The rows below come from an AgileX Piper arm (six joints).
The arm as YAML. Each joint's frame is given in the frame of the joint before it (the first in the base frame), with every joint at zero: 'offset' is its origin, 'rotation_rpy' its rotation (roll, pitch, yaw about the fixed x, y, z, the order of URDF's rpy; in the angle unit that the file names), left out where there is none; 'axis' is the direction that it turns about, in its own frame. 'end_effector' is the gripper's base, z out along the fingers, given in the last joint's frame.
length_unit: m
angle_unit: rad
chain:
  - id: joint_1
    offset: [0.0, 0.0, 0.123]
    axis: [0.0, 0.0, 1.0]
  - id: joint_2
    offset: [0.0, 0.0, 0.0]
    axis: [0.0, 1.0, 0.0]
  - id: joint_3
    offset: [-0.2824, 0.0, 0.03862]
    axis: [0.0, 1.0, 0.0]
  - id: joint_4
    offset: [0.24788, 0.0, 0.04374]
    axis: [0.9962, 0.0, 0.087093]
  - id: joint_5
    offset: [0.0, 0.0, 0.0]
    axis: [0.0, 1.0, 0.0]
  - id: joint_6
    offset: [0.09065, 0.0, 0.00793]
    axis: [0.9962, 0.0, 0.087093]
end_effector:
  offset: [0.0, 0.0, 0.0]
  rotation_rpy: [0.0, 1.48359, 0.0]
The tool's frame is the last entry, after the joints.
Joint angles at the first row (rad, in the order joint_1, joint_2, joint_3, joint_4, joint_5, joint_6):
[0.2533, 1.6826, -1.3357, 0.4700, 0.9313, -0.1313]
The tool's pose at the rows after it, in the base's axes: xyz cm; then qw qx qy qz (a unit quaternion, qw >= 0):
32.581 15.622 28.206 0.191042 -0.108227 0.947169 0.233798
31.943 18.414 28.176 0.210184 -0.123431 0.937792 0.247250
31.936 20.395 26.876 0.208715 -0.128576 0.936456 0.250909
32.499 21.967 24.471 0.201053 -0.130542 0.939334 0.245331
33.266 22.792 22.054 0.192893 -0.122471 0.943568 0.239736
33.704 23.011 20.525 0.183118 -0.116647 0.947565 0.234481
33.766 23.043 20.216 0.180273 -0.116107 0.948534 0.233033
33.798 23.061 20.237 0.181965 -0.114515 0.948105 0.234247
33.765 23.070 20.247 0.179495 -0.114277 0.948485 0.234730
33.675 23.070 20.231 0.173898 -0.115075 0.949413 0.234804
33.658 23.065 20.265 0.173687 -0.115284 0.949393 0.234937
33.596 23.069 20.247 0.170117 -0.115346 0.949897 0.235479
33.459 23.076 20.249 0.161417 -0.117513 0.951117 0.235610
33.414 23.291 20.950 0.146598 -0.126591 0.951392 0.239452
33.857 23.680 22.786 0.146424 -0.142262 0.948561 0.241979
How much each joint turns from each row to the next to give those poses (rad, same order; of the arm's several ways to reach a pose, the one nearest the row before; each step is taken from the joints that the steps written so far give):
[0.1072, 0.0000, -0.0011, 0.0021, -0.0758, 0.0342]
[0.0826, 0.0090, -0.0001, 0.0060, -0.0774, 0.0247]
[0.0517, 0.0408, 0.0001, 0.0020, -0.0545, 0.0187]
[0.0333, 0.0683, 0.0000, 0.0000, -0.0576, 0.0048]
[0.0112, 0.0661, 0.0000, 0.0095, -0.0494, 0.0009]
[0.0000, 0.0395, 0.0000, 0.0049, -0.0169, 0.0000]
[0.0000, 0.0076, 0.0000, 0.0000, -0.0011, 0.0000]
[0.0000, 0.0000, 0.0000, 0.0031, -0.0043, 0.0000]
[0.0000, 0.0000, -0.0010, 0.0011, 0.0055, 0.0013]
[0.0000, 0.0000, -0.0008, 0.0007, 0.0121, 0.0009]
[0.0000, -0.0009, 0.0000, 0.0000, 0.0013, 0.0000]
[0.0000, 0.0000, 0.0000, 0.0023, 0.0069, 0.0000]
[0.0000, 0.0000, -0.0023, 0.0012, 0.0201, 0.0000]
[0.0000, 0.0000, -0.0321, 0.0000, 0.0604, 0.0007]
[0.0000, 0.0000, -0.0762, -0.0238, 0.0739, 0.0120]

